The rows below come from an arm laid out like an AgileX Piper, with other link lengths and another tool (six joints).
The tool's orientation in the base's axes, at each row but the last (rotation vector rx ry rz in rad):
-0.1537 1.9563 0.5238
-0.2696 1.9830 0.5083
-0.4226 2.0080 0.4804
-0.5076 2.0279 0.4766
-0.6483 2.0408 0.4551
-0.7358 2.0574 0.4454
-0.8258 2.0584 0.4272
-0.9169 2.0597 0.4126
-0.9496 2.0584 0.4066
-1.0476 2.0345 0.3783
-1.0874 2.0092 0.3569
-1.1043 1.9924 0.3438
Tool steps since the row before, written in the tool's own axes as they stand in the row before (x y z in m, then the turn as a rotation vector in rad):
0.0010 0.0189 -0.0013 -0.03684 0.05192 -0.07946
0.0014 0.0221 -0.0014 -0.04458 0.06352 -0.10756
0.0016 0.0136 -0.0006 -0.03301 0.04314 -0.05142
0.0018 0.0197 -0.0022 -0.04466 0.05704 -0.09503
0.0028 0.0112 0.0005 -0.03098 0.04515 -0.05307
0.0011 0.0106 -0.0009 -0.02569 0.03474 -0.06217
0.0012 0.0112 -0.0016 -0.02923 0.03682 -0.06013
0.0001 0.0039 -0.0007 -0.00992 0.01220 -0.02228
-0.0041 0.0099 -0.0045 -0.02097 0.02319 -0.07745
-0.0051 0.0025 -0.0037 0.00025 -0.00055 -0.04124
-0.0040 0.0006 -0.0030 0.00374 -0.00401 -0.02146
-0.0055 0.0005 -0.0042 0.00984 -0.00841 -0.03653
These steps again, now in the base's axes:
-0.0079 0.0165 0.0051 -0.06774 0.00798 0.07560
-0.0106 0.0190 0.0045 -0.09135 0.00497 0.09603
-0.0078 0.0113 0.0010 -0.04459 0.01446 0.05829
-0.0129 0.0151 0.0019 -0.07778 0.00513 0.09057
-0.0077 0.0084 -0.0019 -0.04883 0.01502 0.05661
-0.0079 0.0072 0.0000 -0.05005 0.00027 0.05680
-0.0092 0.0067 -0.0001 -0.04881 0.00434 0.05852
-0.0033 0.0022 0.0002 -0.01739 0.00020 0.02101
-0.0083 0.0060 0.0056 -0.05130 -0.01859 0.06323
-0.0022 0.0022 0.0060 -0.02105 -0.02404 0.02608
-0.0008 0.0009 0.0049 -0.00908 -0.01676 0.01128
-0.0010 0.0011 0.0068 -0.01518 -0.03147 0.01677

